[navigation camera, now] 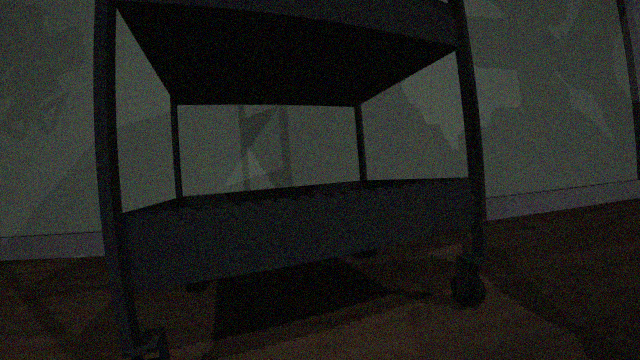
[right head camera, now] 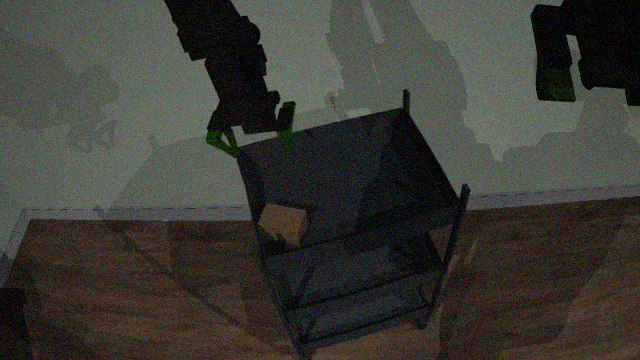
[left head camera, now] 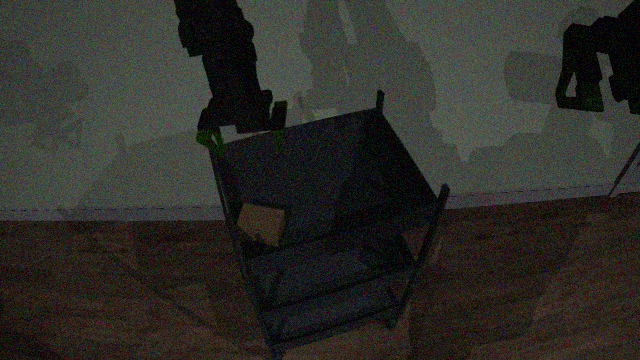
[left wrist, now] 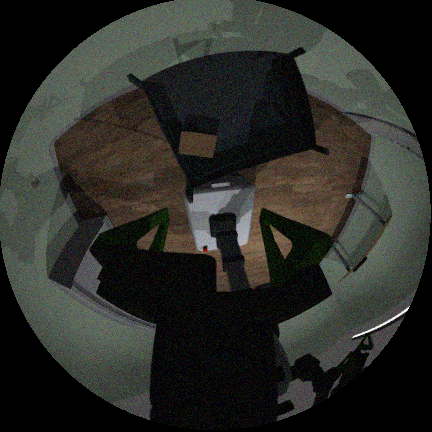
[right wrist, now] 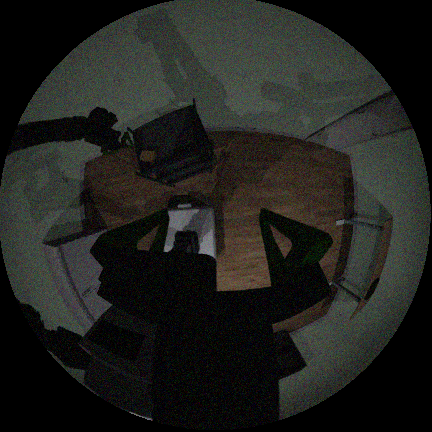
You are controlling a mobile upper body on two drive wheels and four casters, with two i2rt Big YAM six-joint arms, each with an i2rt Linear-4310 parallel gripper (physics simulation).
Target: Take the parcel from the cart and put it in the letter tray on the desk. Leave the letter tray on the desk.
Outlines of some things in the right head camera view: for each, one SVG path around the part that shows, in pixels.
The left gripper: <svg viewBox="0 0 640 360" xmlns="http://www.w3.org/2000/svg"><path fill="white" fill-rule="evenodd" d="M216 91L220 101L207 127L208 132L205 140L208 144L236 158L238 151L231 127L242 126L246 135L276 131L289 152L292 151L292 124L296 106L294 101L283 102L278 117L275 119L276 105L280 102L279 92L277 90L268 91L265 103L262 105L253 84L252 76L243 86L234 90L234 94ZM223 133L228 139L231 147L229 147L224 141L222 141L221 137Z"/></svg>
The right gripper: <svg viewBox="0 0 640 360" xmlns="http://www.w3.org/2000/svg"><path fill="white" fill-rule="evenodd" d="M534 7L530 17L537 50L535 85L539 100L576 101L570 72L573 62L566 35L576 36L581 54L578 67L583 86L589 91L594 86L625 89L627 104L629 106L640 106L640 0L634 4L606 37L601 34L591 0L564 0L561 6L537 4Z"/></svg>
